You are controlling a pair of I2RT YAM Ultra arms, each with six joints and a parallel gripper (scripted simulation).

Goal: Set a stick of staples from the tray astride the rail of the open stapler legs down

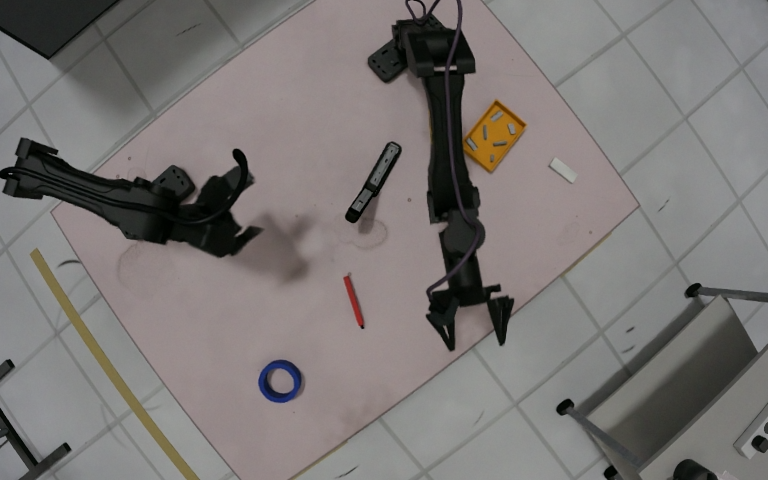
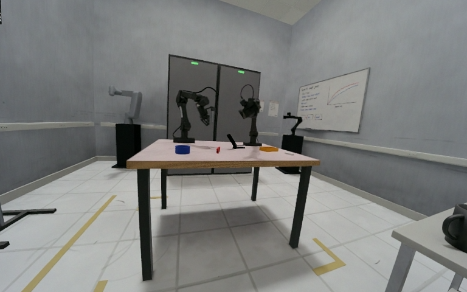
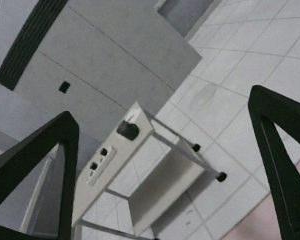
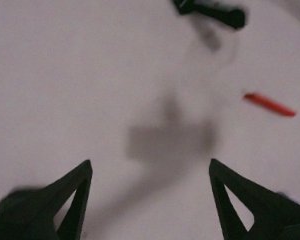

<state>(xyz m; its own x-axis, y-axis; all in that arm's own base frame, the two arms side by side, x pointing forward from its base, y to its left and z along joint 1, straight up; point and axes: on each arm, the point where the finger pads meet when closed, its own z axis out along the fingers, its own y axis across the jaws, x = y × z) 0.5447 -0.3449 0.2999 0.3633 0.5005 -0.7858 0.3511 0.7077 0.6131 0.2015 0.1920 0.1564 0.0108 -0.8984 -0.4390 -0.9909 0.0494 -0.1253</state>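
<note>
Right now the orange tray is 310 mm to the left of my left hand, 310 mm below it and 300 mm behind it. Also, from my left hand: stapler lid (320 mm behind, 240 mm below, 30 mm to the right); then black stapler (350 mm behind, 270 mm below, 10 mm to the left); then white block (420 mm to the left, 310 mm below, 150 mm behind).
</note>
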